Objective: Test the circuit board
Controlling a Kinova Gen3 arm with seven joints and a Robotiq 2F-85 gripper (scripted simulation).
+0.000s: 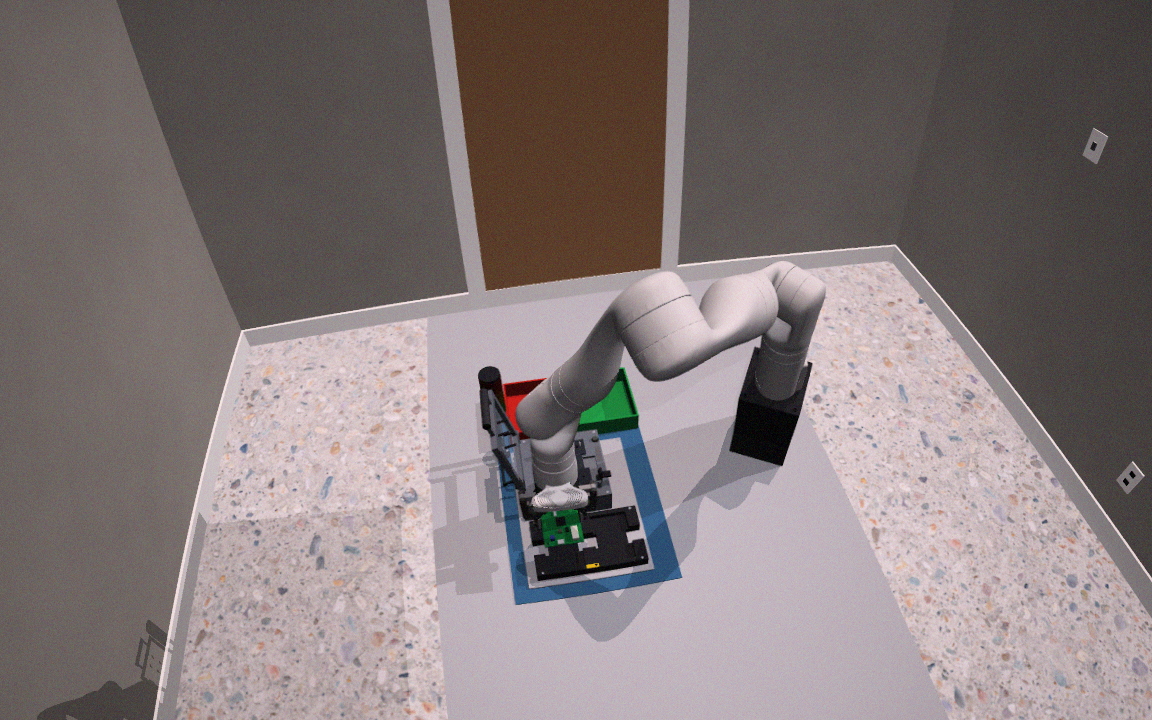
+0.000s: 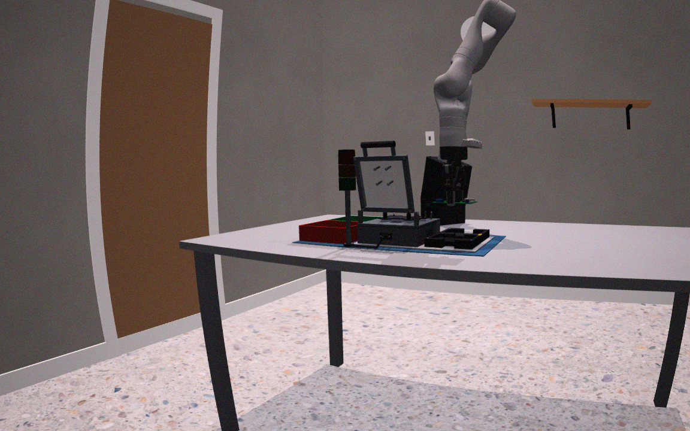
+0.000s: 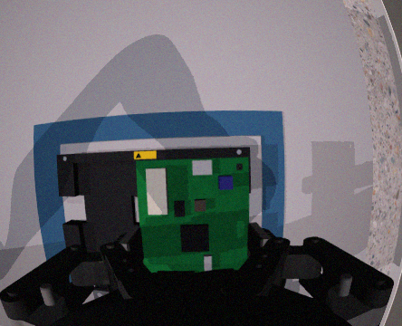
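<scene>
The latch hook lies 9 cm behind my hand, 12 cm to the right of it and 3 cm below it. Also, from my hand: red bin: 4 cm ahead, 37 cm to the right, 11 cm below; green circuit board: right at my hand; lid: 10 cm ahead, 16 cm to the right, 6 cm above.
</scene>
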